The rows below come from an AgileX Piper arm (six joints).
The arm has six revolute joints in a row. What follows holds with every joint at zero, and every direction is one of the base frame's.
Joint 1 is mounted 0.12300 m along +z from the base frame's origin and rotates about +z.
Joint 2 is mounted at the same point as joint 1 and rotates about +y.
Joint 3 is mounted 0.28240 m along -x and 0.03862 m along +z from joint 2 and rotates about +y.
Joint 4 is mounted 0.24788 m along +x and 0.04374 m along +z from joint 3 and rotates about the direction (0.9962, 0, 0.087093).
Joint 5 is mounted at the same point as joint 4 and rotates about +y.
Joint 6 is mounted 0.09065 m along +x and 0.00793 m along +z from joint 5 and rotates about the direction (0.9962, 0, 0.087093).
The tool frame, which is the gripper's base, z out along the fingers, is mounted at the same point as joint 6; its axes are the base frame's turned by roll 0.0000, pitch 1.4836 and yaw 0.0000 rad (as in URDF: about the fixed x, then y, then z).
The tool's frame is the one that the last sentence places.
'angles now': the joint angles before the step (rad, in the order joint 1, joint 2, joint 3, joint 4, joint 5, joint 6). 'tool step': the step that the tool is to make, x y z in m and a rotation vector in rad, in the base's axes. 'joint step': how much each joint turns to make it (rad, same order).
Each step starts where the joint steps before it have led.
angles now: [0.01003, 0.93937, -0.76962, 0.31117, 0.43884, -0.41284]
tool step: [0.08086, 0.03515, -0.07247, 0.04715, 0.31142, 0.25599]
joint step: [0.06364, 0.43739, -0.08889, 0.39389, 0.06557, -0.43035]
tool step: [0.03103, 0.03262, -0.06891, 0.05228, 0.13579, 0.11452]
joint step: [0.07549, 0.27018, -0.00948, 0.31002, -0.03399, -0.30960]
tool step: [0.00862, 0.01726, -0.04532, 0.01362, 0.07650, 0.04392]
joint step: [0.04232, 0.15612, -0.00152, 0.18251, -0.01914, -0.18373]
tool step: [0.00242, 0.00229, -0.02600, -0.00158, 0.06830, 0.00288]
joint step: [0.00288, 0.08487, -0.00503, 0.03775, 0.00405, -0.03387]
